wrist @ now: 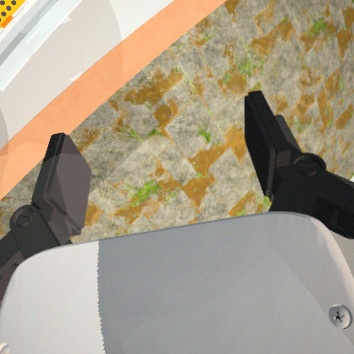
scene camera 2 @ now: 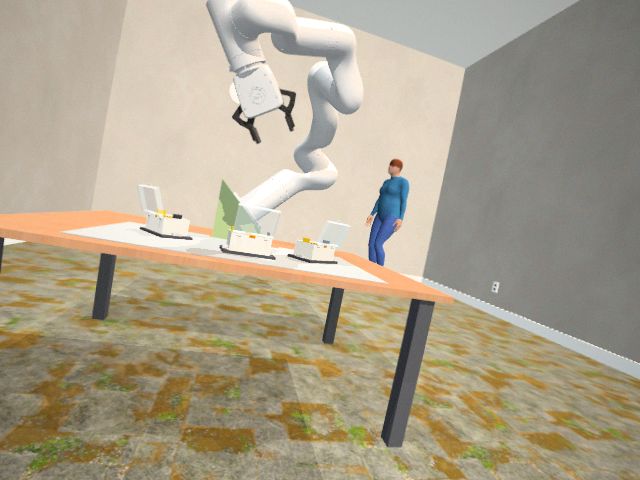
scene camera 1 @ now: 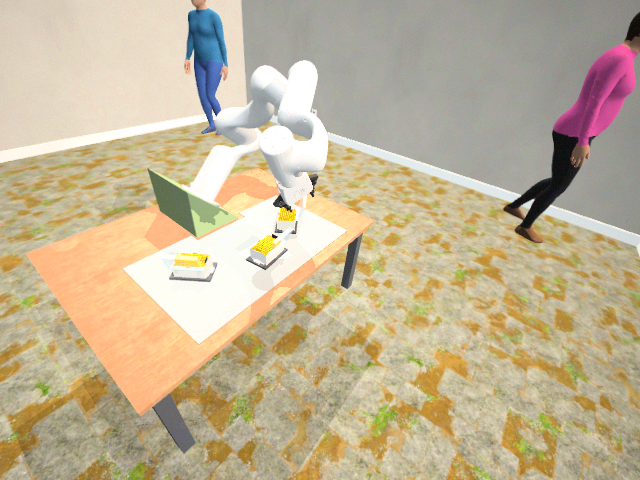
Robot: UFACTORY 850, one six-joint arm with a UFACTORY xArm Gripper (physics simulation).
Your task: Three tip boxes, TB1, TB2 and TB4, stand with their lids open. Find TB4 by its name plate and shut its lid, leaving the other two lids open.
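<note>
Three white tip boxes stand on dark bases with their clear lids open: a left box, a middle box and a right box. Yellow tip racks show inside. The left lid, the middle lid and the right lid stand up from their boxes. The name plates cannot be read, so I cannot tell which is TB4. My gripper is open and empty, high above the table. Part of one box shows in the wrist view's top left corner.
The boxes stand on a pale mat on the wooden table. An upright green panel stands behind them near the arm's base. Two people stand away from the table.
</note>
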